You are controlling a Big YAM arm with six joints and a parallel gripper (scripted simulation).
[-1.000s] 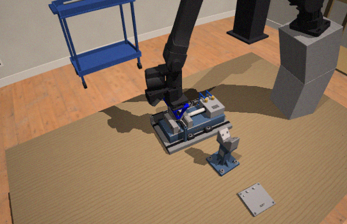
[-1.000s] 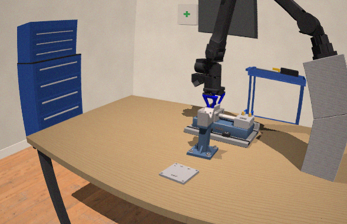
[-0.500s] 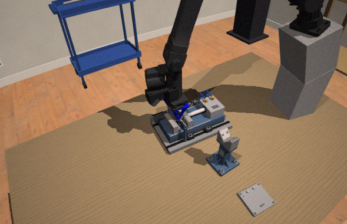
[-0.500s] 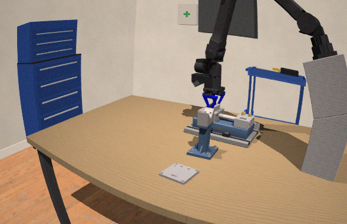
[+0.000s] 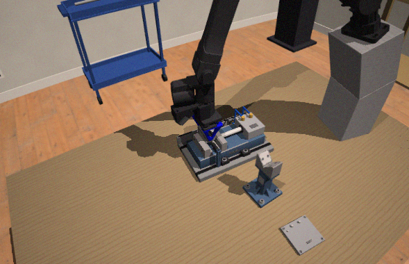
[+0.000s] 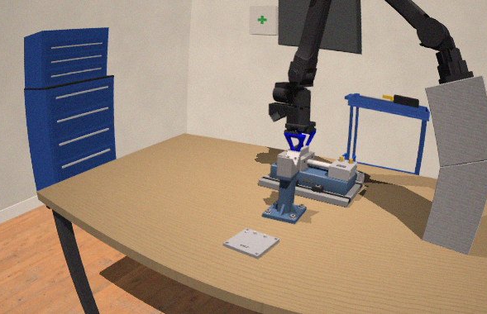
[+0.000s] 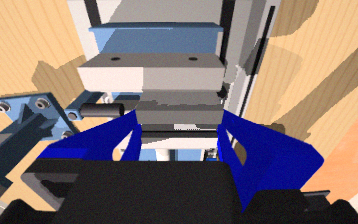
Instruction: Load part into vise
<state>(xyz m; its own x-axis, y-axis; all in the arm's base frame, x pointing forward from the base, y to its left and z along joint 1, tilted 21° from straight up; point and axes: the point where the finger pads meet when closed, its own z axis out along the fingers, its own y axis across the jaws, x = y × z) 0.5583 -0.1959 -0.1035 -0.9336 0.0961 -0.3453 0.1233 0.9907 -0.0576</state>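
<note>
My gripper is now 1 cm below the part. Also, from my hand: moving jaw: 3 cm behind, 2 cm to the left, 2 cm below; work stop rod: 7 cm to the left, 1 cm below, 1 cm ahead; fixed jaw: 3 cm ahead, 2 cm to the left, 2 cm below.
</note>
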